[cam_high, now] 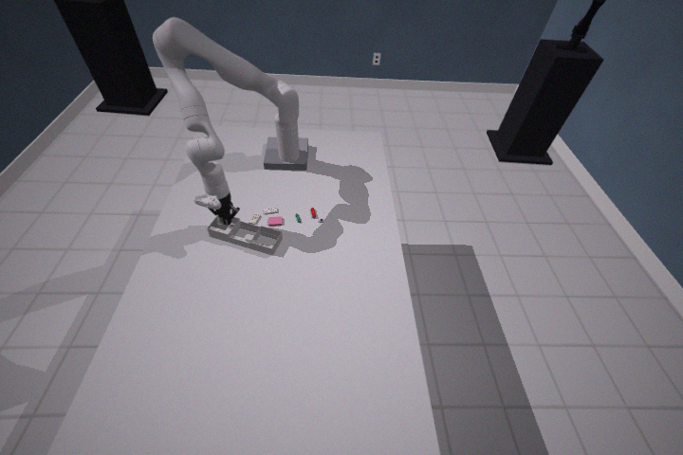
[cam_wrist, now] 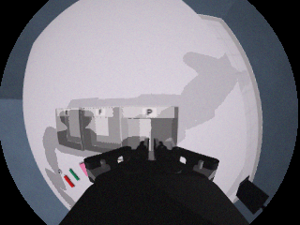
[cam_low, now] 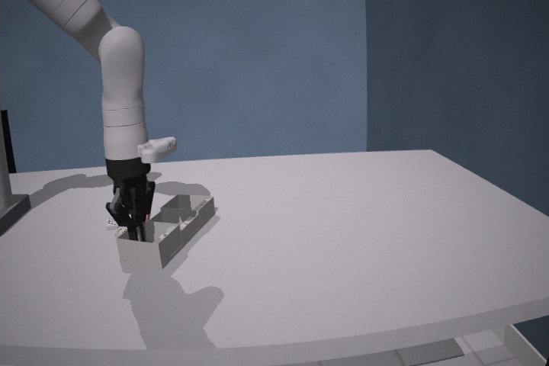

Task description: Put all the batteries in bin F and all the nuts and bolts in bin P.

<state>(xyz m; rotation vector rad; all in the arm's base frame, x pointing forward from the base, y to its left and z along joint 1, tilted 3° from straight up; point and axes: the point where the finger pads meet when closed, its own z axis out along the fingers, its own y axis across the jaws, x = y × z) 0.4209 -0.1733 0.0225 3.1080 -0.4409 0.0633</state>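
The grey three-part bin lies 40 mm ahead of my hand, 80 mm to the left of it and 20 mm below it. Also, from my hand: pink block (40 mm behind, 170 mm to the left, 40 mm below); green battery (70 mm behind, 260 mm to the left, 40 mm below); cream domino-like tile (50 mm behind, 90 mm to the left, 40 mm below).
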